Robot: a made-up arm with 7 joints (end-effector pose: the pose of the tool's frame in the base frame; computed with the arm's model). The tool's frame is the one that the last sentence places. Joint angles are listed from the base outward.
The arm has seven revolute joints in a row. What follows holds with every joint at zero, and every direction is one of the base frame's.
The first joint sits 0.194 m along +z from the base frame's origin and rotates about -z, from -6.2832 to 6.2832 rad.
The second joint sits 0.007 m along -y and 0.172 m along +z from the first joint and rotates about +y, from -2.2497 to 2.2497 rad.
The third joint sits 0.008 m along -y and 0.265 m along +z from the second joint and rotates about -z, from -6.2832 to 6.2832 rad.
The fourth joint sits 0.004 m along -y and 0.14 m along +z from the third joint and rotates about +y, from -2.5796 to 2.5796 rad.
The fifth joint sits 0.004 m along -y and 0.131 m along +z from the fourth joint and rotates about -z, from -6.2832 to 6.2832 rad.
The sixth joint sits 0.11 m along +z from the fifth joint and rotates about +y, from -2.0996 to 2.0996 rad.
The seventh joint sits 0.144 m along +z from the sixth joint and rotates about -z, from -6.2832 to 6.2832 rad.
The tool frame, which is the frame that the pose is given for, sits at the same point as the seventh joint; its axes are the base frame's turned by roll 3.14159, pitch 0 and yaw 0 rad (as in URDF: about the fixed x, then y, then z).
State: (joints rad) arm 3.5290 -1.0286 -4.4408 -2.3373 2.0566 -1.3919 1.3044
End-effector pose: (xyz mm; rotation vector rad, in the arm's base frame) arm 58.8 -221.4 655.6 1.2328 2.5295 0.3175
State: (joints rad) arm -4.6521 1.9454 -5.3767 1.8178 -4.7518 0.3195 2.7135
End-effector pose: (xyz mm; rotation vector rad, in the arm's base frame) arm -348.6 -201.5 81.3 0.3302 1.3278 -0.2949
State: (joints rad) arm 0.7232 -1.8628 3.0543 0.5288 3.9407 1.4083 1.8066
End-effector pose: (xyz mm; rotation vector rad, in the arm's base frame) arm -556.6 341.0 131.6 -0.9093 1.8089 -0.4885
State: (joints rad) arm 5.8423 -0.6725 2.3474 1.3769 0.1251 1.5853 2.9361
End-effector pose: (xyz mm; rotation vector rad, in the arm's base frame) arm -239.7 -316.2 483.3 0.5520 -0.0825 -2.0939
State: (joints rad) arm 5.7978 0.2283 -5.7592 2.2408 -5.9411 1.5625 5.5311
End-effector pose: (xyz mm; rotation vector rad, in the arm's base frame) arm 138.6 -58.7 496.1 0.8395 0.9018 2.2333
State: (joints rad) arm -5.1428 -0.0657 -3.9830 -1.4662 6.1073 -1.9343 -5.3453
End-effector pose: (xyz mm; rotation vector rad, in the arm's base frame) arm 181.1 -18.1 665.7 0.2284 0.1069 0.6738
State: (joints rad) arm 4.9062 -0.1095 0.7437 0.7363 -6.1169 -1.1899 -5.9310
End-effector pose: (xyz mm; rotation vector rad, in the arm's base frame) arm 72.0 -9.1 1082.6 -2.8482 -0.2283 -0.7235
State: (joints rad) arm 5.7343 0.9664 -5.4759 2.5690 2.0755 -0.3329 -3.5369
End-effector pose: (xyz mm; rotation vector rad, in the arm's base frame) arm 192.5 -29.8 283.9 0.0309 0.5321 1.5113
